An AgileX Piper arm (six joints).
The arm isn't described. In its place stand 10 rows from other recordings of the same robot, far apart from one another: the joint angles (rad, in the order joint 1, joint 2, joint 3, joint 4, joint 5, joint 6), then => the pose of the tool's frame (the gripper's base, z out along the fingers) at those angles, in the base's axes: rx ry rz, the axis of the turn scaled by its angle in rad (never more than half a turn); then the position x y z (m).
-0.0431 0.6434 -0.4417 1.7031 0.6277 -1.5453 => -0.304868 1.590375 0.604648 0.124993 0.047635 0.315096
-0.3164 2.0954 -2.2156 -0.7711 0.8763 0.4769 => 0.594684 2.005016 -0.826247 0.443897 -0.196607 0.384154
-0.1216 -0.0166 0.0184 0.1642 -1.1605 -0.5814 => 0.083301 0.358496 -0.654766 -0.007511 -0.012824 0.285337
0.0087 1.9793 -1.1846 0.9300 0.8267 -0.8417 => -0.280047 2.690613 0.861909 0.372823 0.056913 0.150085
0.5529 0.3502 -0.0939 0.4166 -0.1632 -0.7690 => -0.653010 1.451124 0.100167 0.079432 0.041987 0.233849
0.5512 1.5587 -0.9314 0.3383 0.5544 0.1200 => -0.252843 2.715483 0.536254 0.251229 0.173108 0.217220
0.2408 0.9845 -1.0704 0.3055 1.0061 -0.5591 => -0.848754 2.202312 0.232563 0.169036 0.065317 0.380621
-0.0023 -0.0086 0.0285 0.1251 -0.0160 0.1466 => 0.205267 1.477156 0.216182 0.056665 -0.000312 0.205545
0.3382 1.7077 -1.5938 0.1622 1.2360 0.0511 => -0.366541 2.830838 0.312300 0.330917 0.131101 0.327185
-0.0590 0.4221 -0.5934 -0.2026 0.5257 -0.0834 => -0.112421 1.835820 -0.316124 0.081850 -0.014039 0.336151
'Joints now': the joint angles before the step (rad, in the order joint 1, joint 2, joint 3, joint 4, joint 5, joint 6). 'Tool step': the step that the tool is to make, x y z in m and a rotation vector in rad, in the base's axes. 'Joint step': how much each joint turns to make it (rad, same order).
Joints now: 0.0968, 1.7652, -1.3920, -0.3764, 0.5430, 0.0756
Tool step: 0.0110, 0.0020, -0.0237, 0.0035, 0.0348, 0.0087
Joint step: -0.0001, 0.0629, -0.0011, 0.0033, -0.0294, 0.0005
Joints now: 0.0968, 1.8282, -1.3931, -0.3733, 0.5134, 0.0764
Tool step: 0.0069, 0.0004, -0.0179, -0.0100, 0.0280, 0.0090
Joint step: -0.0009, 0.0457, 0.0000, -0.0106, -0.0181, 0.0002
